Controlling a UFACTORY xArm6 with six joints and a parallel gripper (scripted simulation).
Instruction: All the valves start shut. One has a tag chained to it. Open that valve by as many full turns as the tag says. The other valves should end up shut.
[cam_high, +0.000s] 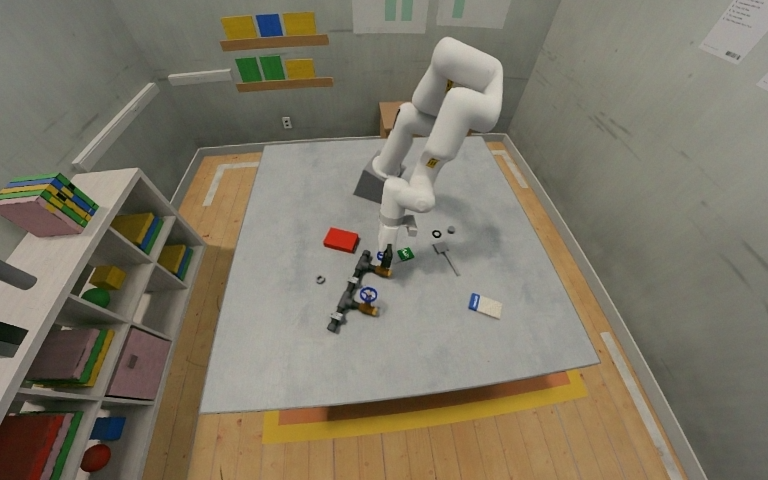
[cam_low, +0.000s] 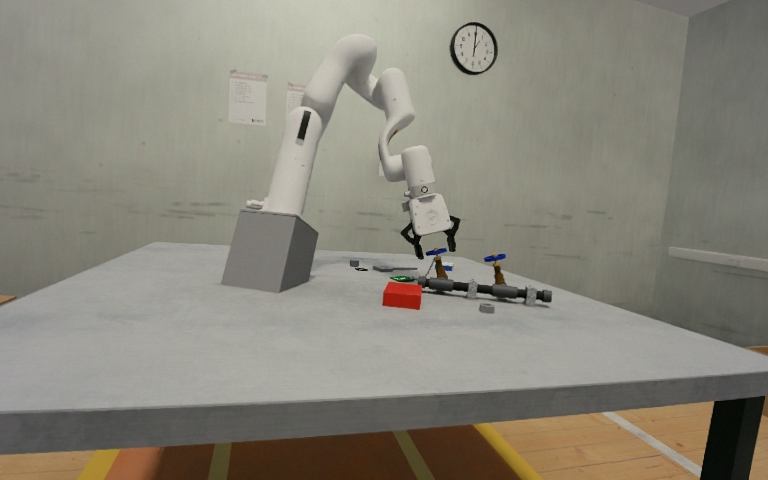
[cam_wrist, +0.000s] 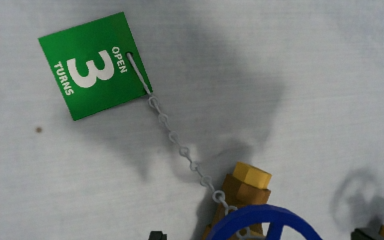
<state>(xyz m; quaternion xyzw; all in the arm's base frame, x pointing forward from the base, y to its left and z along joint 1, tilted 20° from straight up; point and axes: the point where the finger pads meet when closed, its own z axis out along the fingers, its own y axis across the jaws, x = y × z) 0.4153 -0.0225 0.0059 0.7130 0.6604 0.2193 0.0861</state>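
Now: hand 60 mm past the green tag, 90 mm to the right of it and 90 mm above it. From my hand the other things lie so: grey nut (40 mm ahead, 240 mm to the right, 90 mm below); then red block (130 mm behind, 170 mm to the right, 80 mm below); then grey flat tool (50 mm behind, 250 mm to the left, 90 mm below).
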